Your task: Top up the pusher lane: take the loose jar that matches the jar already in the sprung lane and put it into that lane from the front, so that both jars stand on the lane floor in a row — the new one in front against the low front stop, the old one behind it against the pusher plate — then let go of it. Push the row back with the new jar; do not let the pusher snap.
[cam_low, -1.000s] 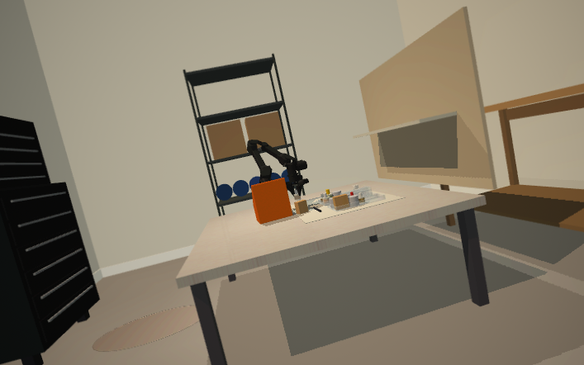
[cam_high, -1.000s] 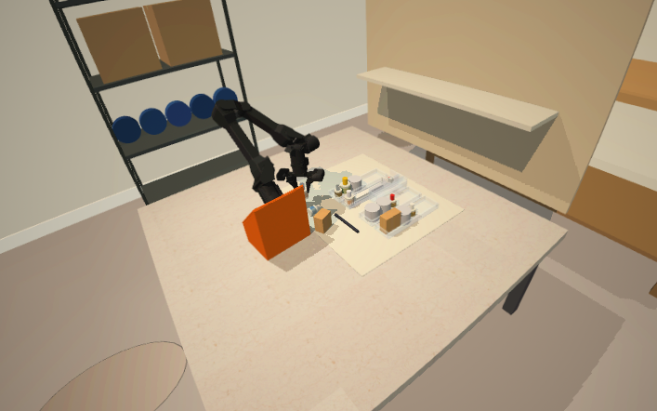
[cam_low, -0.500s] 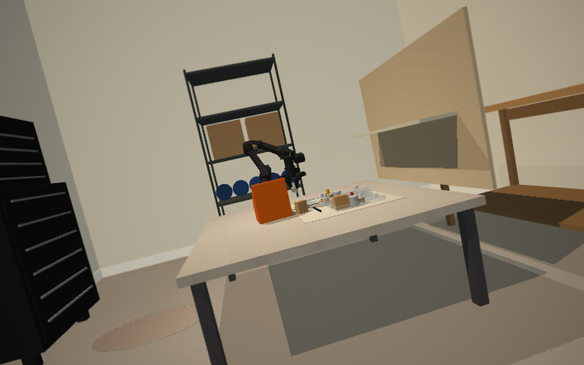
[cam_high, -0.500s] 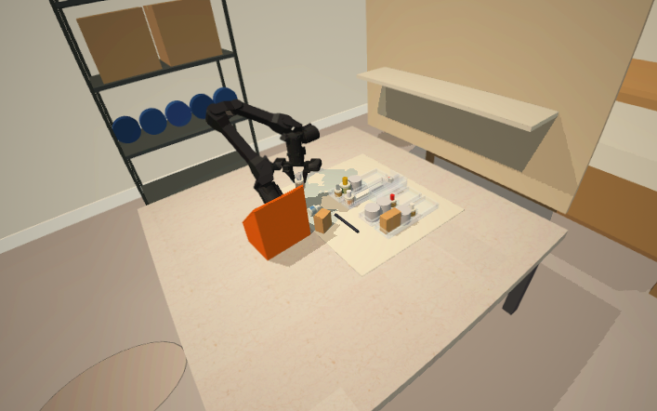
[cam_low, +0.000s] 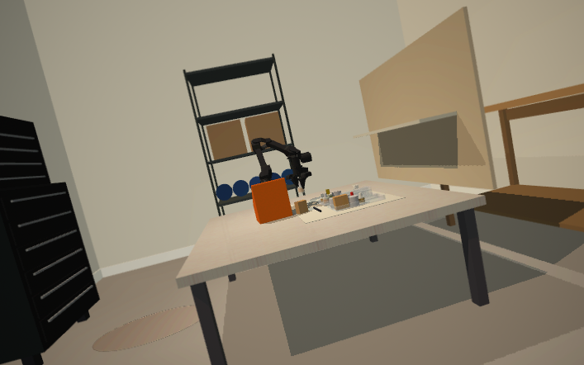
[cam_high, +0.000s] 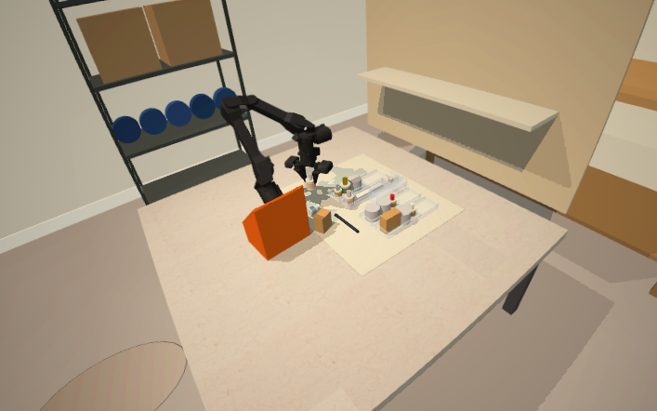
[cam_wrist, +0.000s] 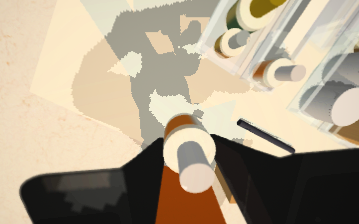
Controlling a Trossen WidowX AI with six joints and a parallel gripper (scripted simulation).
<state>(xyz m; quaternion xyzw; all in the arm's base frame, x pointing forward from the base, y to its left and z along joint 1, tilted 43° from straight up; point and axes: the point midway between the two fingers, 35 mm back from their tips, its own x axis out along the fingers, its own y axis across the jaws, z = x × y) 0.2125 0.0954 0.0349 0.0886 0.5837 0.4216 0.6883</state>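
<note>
The black stick lies 2 cm ahead of my gripper tip, 18 cm to the right of it and 11 cm below it. The rest, counted from my gripper tip: tan box: 6 cm behind, 14 cm to the right, 8 cm below.
</note>
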